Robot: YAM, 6 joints.
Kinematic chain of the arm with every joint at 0, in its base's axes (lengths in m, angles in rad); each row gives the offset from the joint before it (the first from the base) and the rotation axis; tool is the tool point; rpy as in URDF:
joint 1: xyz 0 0 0.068 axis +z
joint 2: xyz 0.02 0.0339 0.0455 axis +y
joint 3: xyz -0.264 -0.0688 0 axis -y
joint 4: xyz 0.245 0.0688 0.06 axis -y
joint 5: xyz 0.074 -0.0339 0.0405 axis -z
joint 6: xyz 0.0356 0 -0.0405 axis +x
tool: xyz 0 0 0 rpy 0 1.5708 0
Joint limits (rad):
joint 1: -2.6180..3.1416
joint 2: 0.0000..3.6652
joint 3: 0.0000..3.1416
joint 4: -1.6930..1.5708
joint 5: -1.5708..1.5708
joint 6: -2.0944..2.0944
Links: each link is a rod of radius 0.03 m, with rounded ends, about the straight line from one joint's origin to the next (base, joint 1, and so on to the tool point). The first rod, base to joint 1, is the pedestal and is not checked.
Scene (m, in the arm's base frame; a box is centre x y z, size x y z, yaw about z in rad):
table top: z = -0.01
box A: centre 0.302 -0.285 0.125 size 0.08 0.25 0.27 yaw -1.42
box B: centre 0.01 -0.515 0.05 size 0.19 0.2 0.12 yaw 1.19
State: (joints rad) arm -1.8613 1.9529 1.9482 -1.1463 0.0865 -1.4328
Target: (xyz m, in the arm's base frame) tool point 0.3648 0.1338 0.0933
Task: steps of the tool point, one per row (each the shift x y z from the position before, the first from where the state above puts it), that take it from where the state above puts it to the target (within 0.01 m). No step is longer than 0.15 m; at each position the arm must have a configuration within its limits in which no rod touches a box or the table.
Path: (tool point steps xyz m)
1: 0.1027 -0.0164 0.0086
2: 0.1032 0.0104 0.0087
3: 0.0967 0.0362 0.0087
4: 0.0838 0.0595 0.0087
5: 0.0656 0.0785 0.0087
6: 0.0524 0.0948 -0.0103
7: 0.0251 0.1068 -0.0104
8: -0.0047 0.1108 -0.0105
9: -0.0347 0.1066 -0.0104
10: -0.0627 0.0942 -0.0104
11: 0.0517 -0.0686 -0.1149
12: 0.0056 -0.0887 -0.1005

